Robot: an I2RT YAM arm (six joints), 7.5 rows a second.
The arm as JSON. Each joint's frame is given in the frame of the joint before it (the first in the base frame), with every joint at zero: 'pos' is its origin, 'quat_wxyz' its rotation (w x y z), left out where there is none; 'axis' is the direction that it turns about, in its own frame. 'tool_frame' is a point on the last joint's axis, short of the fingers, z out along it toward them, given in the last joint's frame.
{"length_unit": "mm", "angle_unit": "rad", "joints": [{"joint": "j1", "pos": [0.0, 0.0, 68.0], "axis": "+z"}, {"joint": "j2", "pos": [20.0, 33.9, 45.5], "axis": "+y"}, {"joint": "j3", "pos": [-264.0, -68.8, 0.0], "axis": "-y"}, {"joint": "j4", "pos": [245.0, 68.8, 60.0], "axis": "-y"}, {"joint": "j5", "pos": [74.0, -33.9, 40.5], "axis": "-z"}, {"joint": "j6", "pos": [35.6, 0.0, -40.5], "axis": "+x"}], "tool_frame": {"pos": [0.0, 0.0, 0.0], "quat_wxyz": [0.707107, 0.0, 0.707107, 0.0]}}
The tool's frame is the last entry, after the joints.
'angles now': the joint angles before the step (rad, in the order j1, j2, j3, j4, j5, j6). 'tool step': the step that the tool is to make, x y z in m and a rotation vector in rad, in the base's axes. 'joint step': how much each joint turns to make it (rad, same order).
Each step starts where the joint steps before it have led.
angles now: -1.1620 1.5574 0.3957 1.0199 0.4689 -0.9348
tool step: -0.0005 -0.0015 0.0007 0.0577 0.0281 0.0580
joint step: -0.0119 -0.0284 0.0166 -0.1022 -0.0683 -0.0166
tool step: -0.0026 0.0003 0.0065 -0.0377 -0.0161 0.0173
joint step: -0.0118 -0.0191 -0.0049 0.0287 -0.0287 -0.0050
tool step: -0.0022 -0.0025 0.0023 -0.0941 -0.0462 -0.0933
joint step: 0.0000 0.0464 -0.0074 0.1508 0.0920 0.0191
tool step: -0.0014 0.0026 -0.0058 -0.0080 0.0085 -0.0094
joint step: 0.0000 0.0246 -0.0212 0.0553 0.0100 -0.0116
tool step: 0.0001 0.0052 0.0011 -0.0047 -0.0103 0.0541
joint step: 0.0013 -0.0244 -0.0206 0.0019 -0.0531 0.0059
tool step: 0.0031 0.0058 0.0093 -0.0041 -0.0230 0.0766
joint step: 0.0109 -0.0684 -0.0050 -0.0578 -0.0665 0.0183
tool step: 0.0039 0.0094 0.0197 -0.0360 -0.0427 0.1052
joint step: 0.0164 -0.1140 0.0006 -0.0721 -0.0892 0.0247
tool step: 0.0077 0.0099 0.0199 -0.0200 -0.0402 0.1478
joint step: 0.0274 -0.1081 0.0175 -0.0971 -0.1199 0.0311
